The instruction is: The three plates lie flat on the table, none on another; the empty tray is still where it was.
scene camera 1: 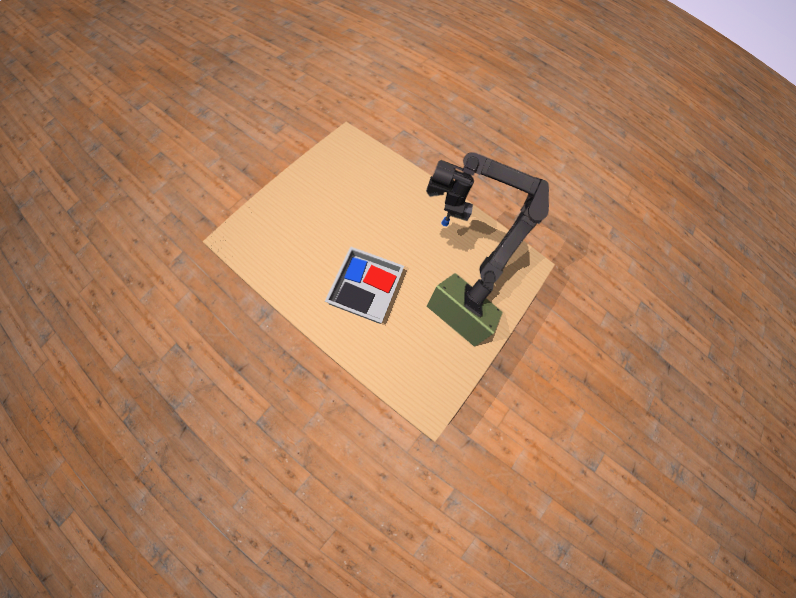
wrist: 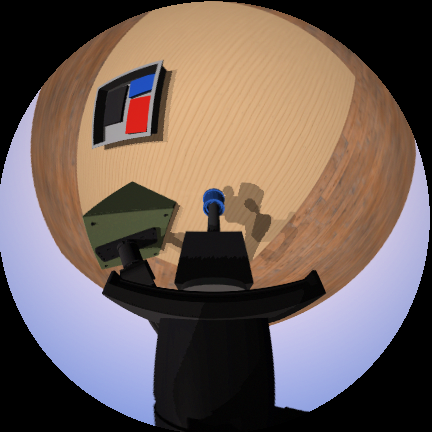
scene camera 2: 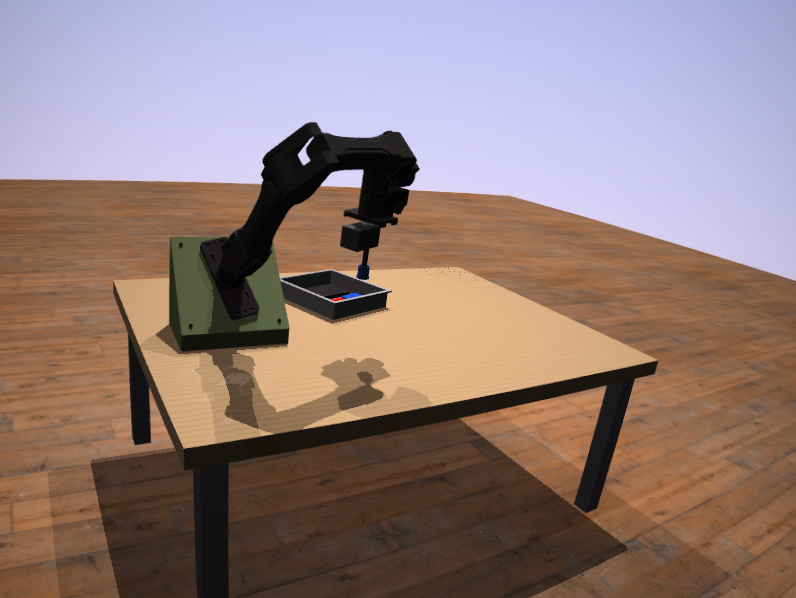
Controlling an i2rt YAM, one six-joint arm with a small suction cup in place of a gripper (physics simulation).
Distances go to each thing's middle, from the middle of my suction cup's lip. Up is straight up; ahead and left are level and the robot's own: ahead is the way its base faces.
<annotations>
I see my suction cup 32 cm to the right of the grey tray (scene camera 2: 373, 297), 16 cm above it and 15 cm short of it. Round my suction cup: black plate (scene camera 1: 351, 296): 38 cm to the left, 18 cm below, 15 cm ahead.
</annotations>
